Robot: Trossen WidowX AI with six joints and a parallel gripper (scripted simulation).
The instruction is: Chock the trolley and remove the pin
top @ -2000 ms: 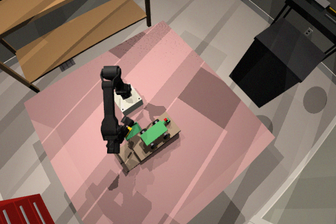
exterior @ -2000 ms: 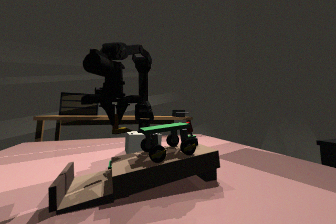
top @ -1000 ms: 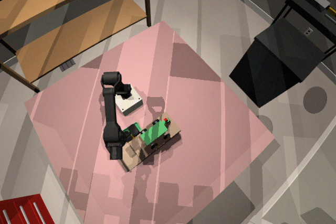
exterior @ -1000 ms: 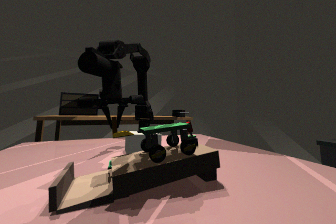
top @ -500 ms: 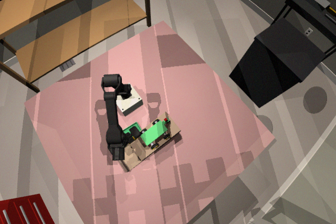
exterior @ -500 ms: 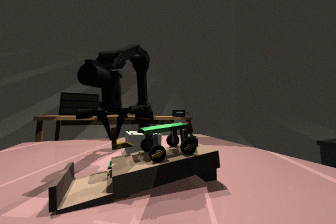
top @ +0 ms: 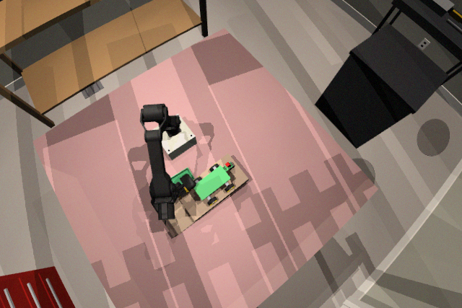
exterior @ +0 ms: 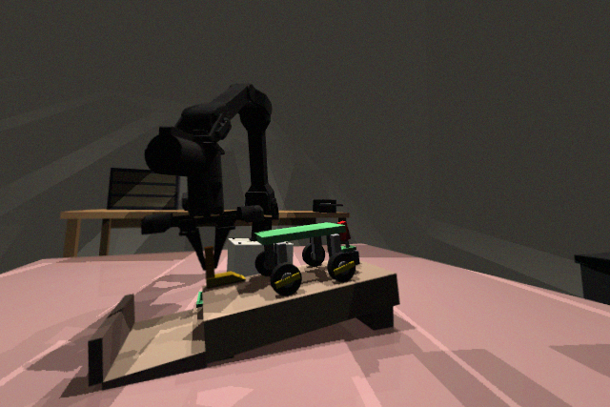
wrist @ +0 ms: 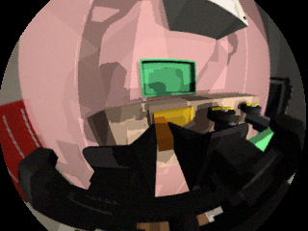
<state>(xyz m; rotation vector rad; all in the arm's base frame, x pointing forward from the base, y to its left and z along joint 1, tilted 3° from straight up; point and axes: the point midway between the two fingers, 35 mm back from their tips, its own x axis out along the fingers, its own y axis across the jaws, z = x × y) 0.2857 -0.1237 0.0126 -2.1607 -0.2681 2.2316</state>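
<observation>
Right now my gripper tip is 25 cm to the right of the red-headed stop pin, 4 cm below it and 1 cm short of it. Round my gripper tip: yellow chock (2 cm to the left, 1 cm below); then brown ramp (15 cm to the left, 4 cm below, 4 cm ahead); then green tray (9 cm below, 7 cm behind, 4 cm to the left).
</observation>
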